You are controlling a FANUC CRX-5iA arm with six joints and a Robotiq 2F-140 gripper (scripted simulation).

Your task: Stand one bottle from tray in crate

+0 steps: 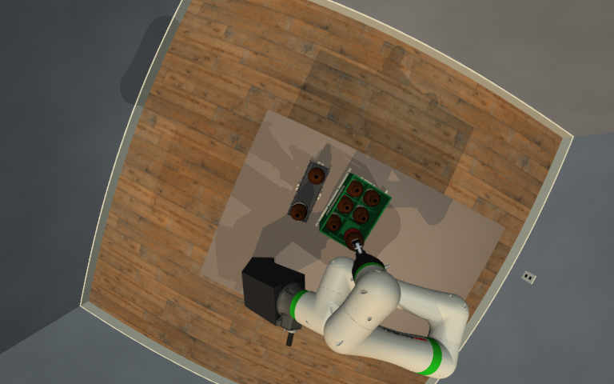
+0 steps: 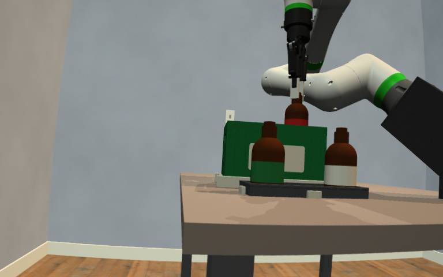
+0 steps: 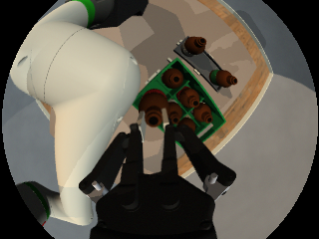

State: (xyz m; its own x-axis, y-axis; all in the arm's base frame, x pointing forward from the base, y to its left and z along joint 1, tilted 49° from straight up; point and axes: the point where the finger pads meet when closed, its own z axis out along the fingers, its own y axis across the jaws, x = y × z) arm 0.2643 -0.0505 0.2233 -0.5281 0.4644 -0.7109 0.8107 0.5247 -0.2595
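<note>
Now: the crate 22 cm below my hand, 10 cm ahead of it and 1 cm to the left of it. The rest, counted from my hand: dark tray (30 cm below, 22 cm to the left, 13 cm ahead).
</note>
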